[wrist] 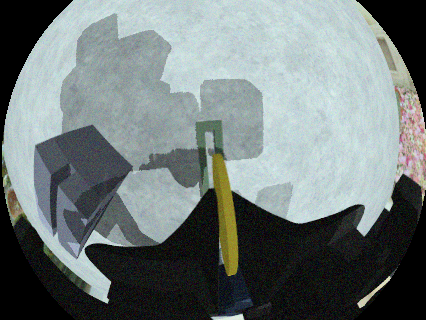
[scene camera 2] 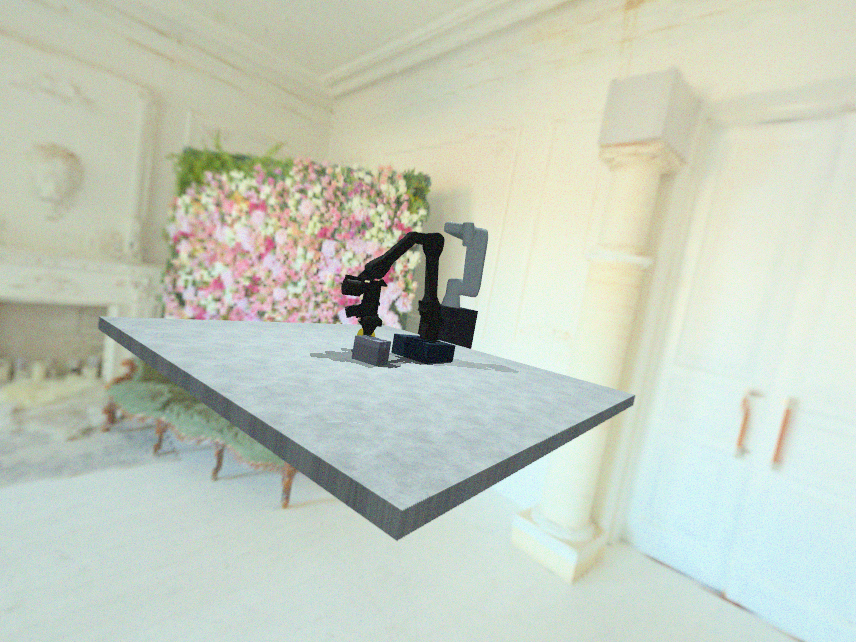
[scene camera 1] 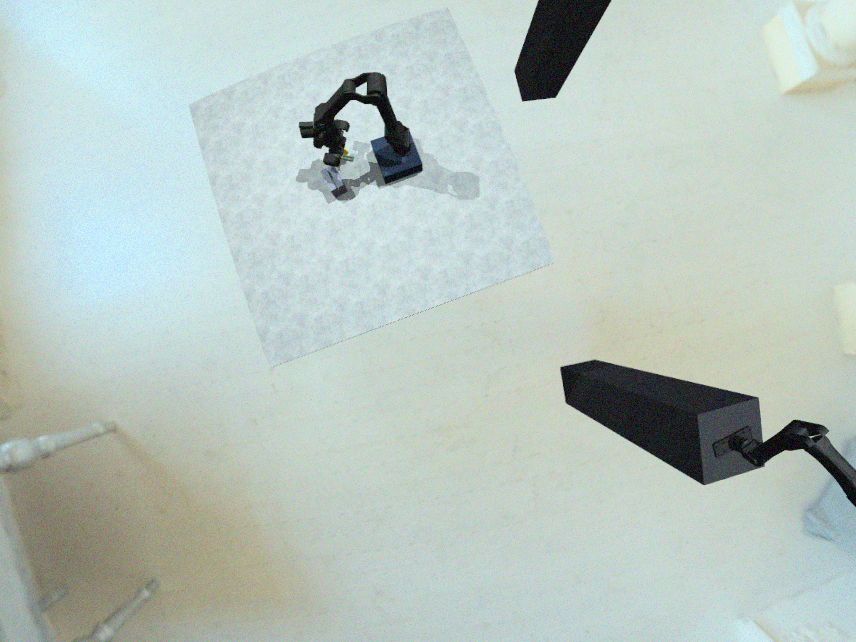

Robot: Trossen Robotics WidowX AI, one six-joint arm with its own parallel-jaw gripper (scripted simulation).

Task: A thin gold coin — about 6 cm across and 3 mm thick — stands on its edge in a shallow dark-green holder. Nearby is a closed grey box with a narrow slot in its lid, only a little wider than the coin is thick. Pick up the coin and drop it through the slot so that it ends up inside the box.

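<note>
My gripper (scene camera 2: 364, 342), also visible in scene camera 1 as the gripper (scene camera 1: 342, 153) and in the wrist view as the gripper (wrist: 217, 194), is holding a gold coin (wrist: 228, 228).
</note>
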